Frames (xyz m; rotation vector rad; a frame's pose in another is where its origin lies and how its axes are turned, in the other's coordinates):
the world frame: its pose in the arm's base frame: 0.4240 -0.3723 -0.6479 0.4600 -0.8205 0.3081
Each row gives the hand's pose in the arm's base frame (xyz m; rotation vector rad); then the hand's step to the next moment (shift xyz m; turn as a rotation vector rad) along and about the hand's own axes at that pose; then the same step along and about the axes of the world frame.
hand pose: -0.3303 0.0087 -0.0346 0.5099 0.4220 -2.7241
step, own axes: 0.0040 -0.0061 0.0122 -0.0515 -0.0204 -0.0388
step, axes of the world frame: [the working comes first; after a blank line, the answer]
step, axes of the arm's base frame: -0.0094 0.0002 0.0107 0.0490 0.0456 -0.0098

0.0020 0.0072 0.0121 0.0282 0.0152 -0.0596
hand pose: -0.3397 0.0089 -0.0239 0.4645 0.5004 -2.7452
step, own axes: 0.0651 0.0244 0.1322 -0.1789 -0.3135 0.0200
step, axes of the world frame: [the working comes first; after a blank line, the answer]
step, axes of the arm's base frame: -0.0838 -0.0884 0.0864 0.0443 0.3147 0.1723

0.0038 -0.0161 0.1484 0.1864 0.2979 -0.0846
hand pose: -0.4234 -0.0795 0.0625 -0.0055 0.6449 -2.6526
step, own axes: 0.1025 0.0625 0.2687 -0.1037 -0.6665 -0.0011
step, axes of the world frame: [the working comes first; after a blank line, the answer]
step, axes of the arm's base frame: -0.0433 -0.2085 0.2031 -0.1636 0.5804 0.3022

0.1080 -0.1051 0.2528 0.1735 0.6517 -0.0113
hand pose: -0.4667 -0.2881 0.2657 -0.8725 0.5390 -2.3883
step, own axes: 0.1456 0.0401 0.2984 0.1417 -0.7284 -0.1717
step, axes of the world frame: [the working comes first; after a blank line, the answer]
step, axes of the arm's base frame: 0.1224 -0.1729 0.2588 -0.4598 0.5112 0.3278

0.2604 -0.1312 0.1638 -0.0045 0.7277 0.2247
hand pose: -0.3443 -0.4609 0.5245 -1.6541 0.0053 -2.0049
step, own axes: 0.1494 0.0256 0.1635 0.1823 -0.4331 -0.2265
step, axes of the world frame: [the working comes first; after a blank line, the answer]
step, axes of the arm's base frame: 0.1437 -0.0285 0.1681 -0.3971 0.2242 0.2533

0.2178 -0.0411 0.0238 -0.0453 0.4338 0.2862
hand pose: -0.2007 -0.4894 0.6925 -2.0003 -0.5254 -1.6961
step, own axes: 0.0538 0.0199 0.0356 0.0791 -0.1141 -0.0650
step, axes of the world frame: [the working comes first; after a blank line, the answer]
step, axes of the arm's base frame: 0.0489 0.0037 0.0464 -0.1038 0.0558 0.0981

0.0671 -0.0055 -0.0051 0.0121 0.1196 0.0951
